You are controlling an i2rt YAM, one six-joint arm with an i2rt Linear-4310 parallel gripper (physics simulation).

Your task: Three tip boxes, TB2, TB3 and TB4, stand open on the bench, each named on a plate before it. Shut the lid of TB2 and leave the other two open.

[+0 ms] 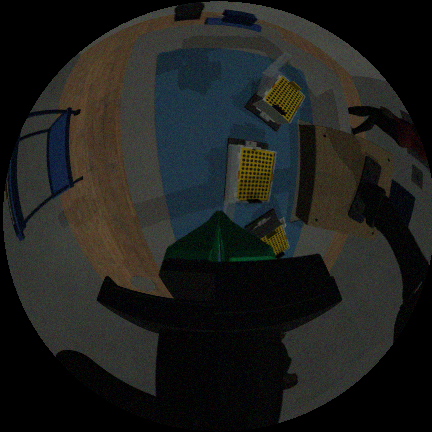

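Seen in the pictures: gripper, between the fingertips: (218,216); arm's base, origin of its link: (365,190).
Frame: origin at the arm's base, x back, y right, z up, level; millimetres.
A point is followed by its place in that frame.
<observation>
Three tip boxes with yellow racks stand in a slanting row. The far box (284,100) {x -270, y 135, z -136 mm} is turned askew, with a clear lid panel (276,68) {x -349, y 153, z -48 mm} raised at its far left. The middle box (256,174) {x -312, y -65, z -136 mm} shows its full yellow rack, and a pale, narrow upright strip runs along its left side; the lid's exact angle is unclear. The near box (276,239) {x -193, y -241, z -135 mm} is partly hidden behind my fingers; its lid is hard to make out. No name plate is readable. My gripper (218,216) {x -428, y -83, z 28 mm} is shut and empty, its green fingertips appearing just below and left of the middle box.
The boxes stand on a blue mat (187,150) {x -459, y -36, z -193 mm}. A brown board (332,170) {x -99, y 4, z -90 mm} with a dark arm (395,220) {x -169, y -22, z 143 mm} mounted on it lies to the right. The wooden bench edge (95,165) and a blue-framed chair (59,152) are at left. Dark and blue objects show at the top.
</observation>
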